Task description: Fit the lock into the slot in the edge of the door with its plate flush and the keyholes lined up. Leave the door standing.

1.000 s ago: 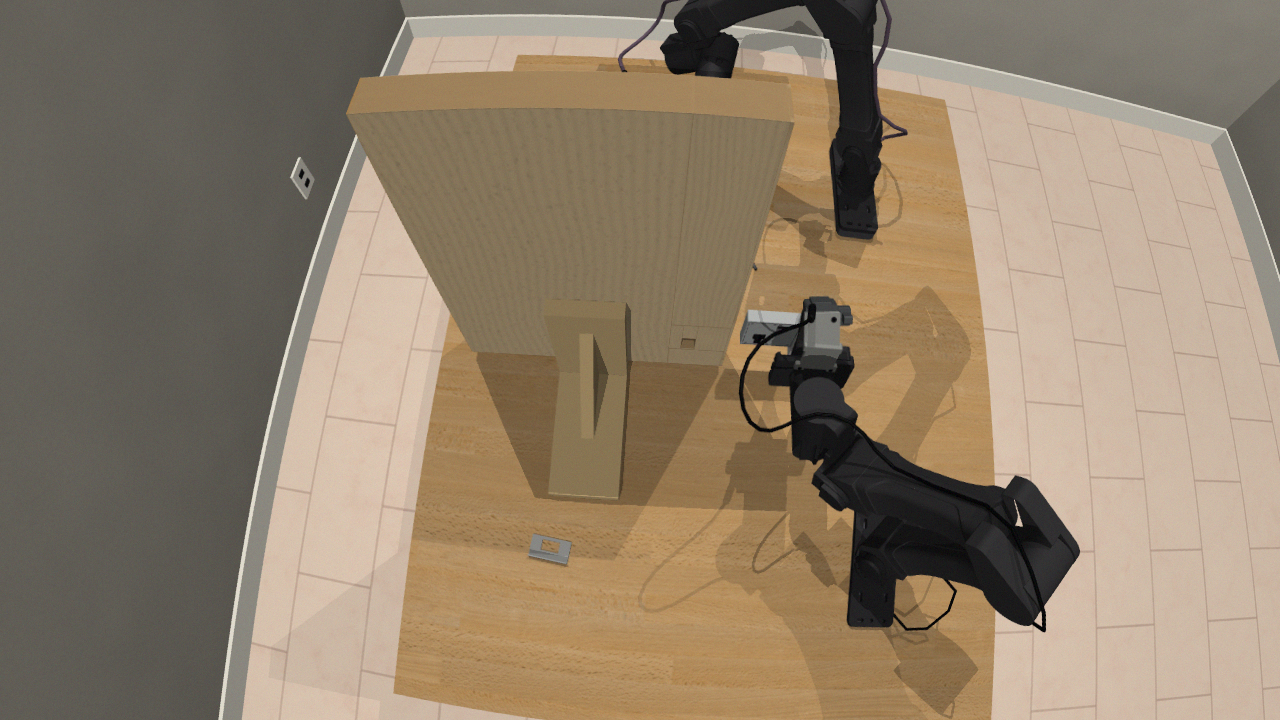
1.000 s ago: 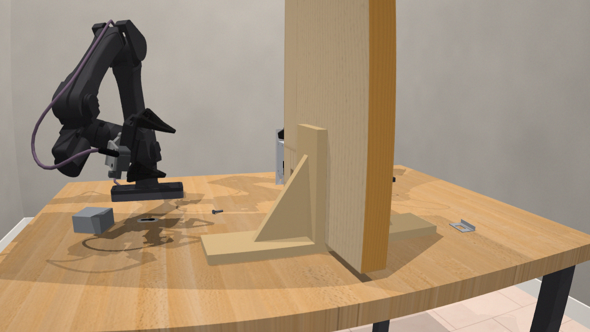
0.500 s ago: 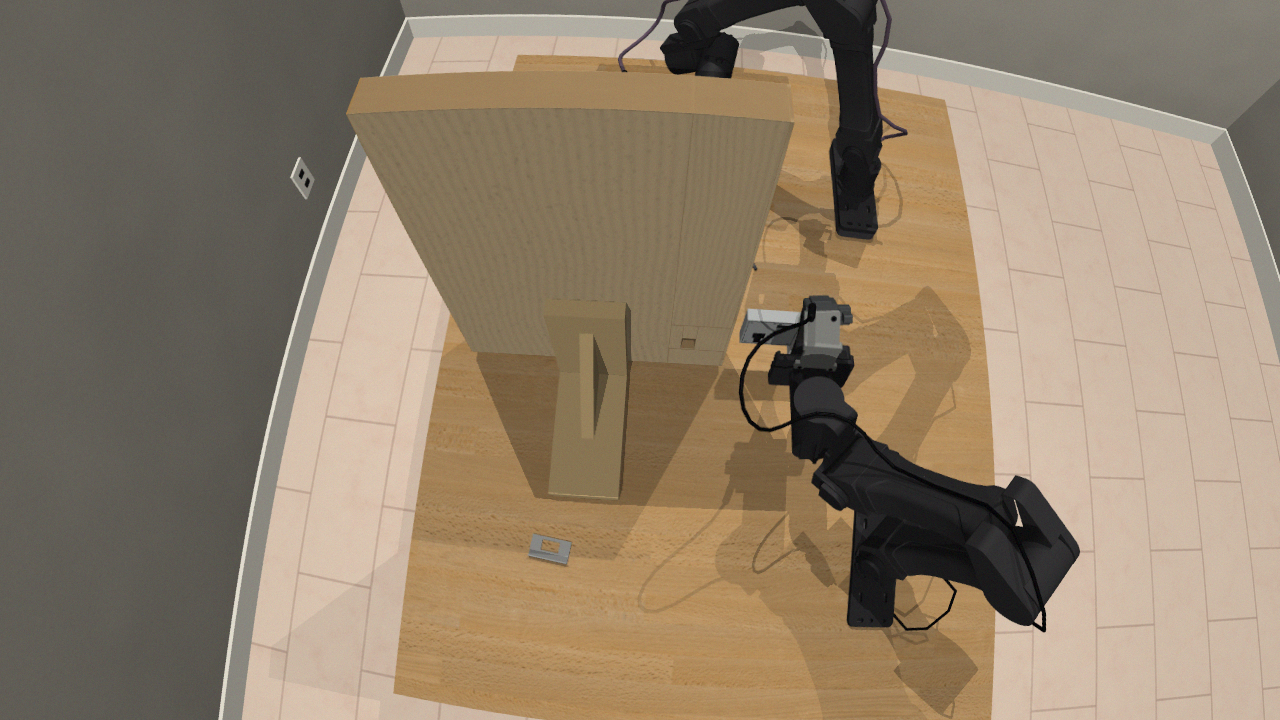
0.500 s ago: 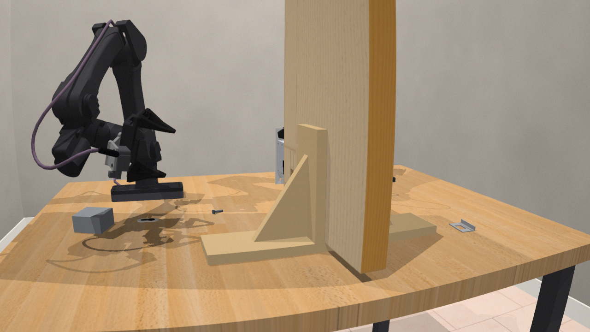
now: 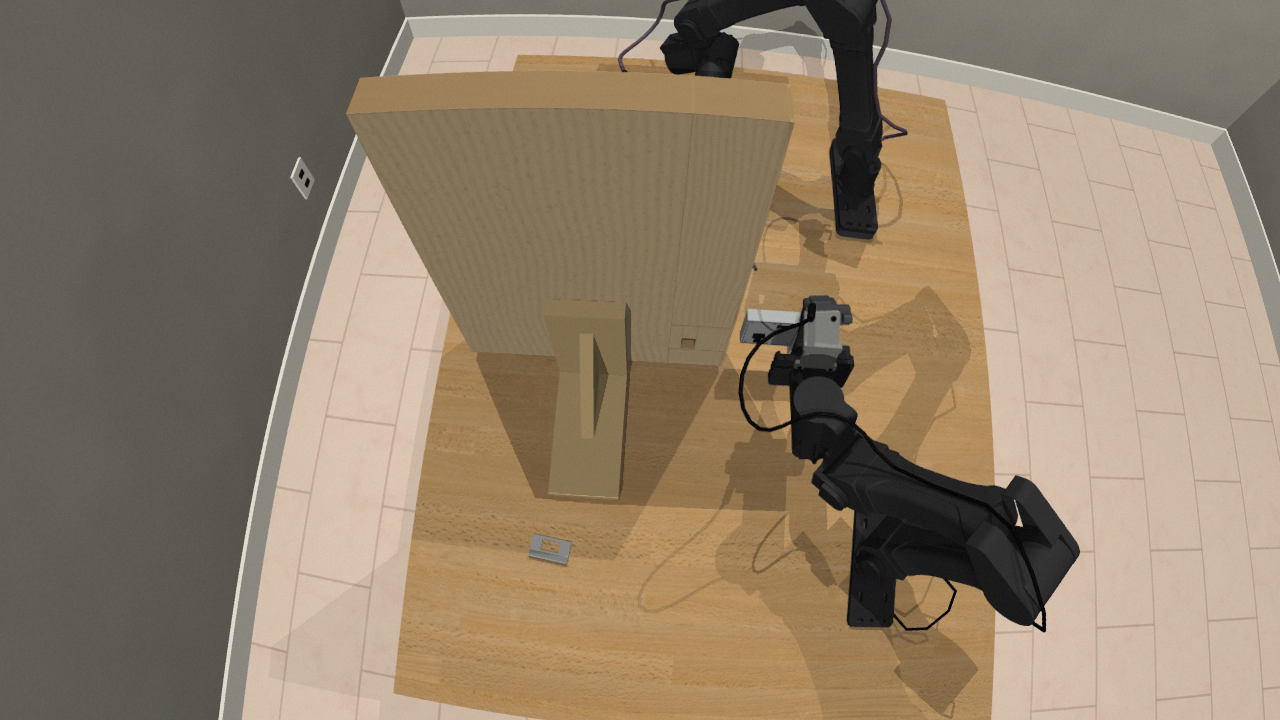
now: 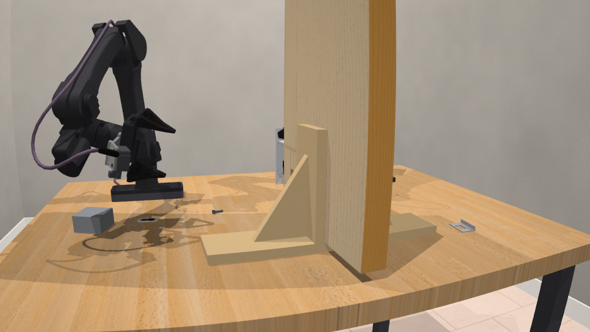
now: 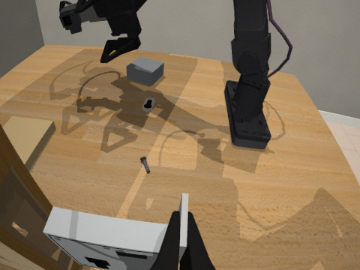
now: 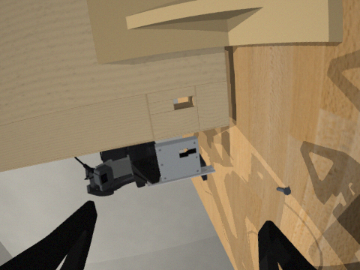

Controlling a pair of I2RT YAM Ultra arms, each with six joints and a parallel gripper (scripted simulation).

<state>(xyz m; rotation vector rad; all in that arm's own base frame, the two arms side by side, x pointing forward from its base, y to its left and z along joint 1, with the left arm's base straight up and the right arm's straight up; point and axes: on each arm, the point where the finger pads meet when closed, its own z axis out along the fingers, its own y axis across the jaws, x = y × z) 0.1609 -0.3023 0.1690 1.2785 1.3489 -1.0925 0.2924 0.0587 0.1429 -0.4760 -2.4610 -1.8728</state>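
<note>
The silver lock is 5 cm below my left hand and 4 cm ahead of it. The rest, counted from my left hand: angled metal plate (33 cm ahead, 31 cm to the left, 17 cm below); then keyhole cover (33 cm to the right, 17 cm below, 7 cm ahead); then bolt (17 cm to the right, 17 cm below, 5 cm ahead).
</note>
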